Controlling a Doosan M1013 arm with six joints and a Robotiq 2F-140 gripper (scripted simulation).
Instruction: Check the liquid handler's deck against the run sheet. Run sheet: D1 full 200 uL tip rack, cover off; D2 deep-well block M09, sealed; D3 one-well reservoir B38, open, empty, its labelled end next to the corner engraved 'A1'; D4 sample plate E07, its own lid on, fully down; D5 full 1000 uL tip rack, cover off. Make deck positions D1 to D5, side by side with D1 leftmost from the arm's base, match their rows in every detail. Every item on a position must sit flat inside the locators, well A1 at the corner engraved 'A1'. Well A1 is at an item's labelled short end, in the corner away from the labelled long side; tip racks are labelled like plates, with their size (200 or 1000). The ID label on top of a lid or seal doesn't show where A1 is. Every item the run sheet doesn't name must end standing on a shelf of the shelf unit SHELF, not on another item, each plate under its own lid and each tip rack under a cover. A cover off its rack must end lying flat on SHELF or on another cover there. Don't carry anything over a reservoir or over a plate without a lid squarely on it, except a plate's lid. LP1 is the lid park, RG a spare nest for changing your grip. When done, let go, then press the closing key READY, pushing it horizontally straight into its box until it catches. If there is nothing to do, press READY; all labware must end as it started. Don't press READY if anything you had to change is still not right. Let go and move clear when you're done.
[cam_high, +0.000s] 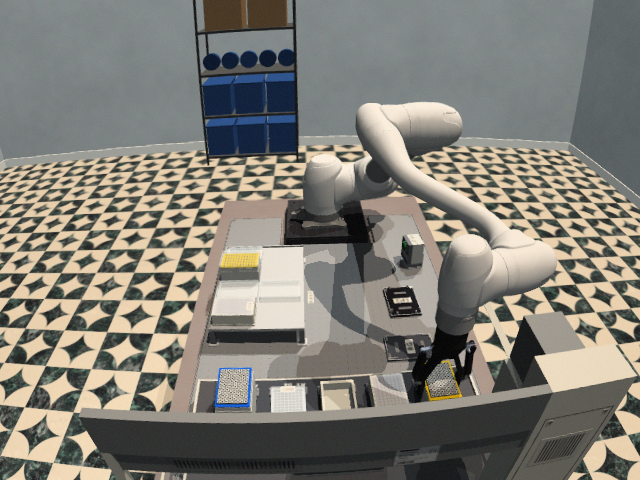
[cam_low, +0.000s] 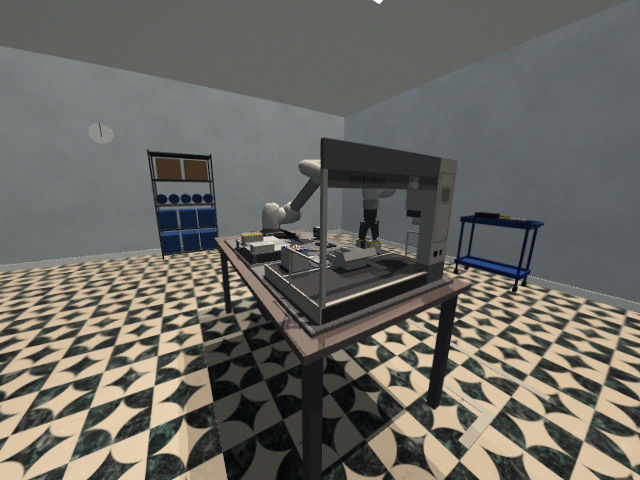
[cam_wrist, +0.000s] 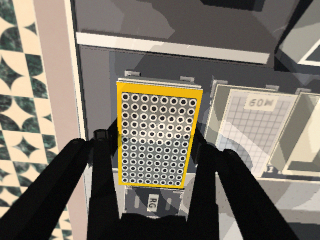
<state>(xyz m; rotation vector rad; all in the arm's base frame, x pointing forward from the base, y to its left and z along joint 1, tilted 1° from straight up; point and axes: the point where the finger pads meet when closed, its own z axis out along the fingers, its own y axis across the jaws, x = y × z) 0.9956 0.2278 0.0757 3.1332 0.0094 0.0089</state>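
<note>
The yellow-framed tip rack is 1 cm behind my hand, 1 cm to the right of it and 1 cm above it. From my hand the other things lie so: dark nest marked RG: 24 cm behind, 1 cm to the right, 10 cm below; then white sealed block: 12 cm to the right, 2 cm below; then cream reservoir: 25 cm to the right, 4 cm below.
</note>
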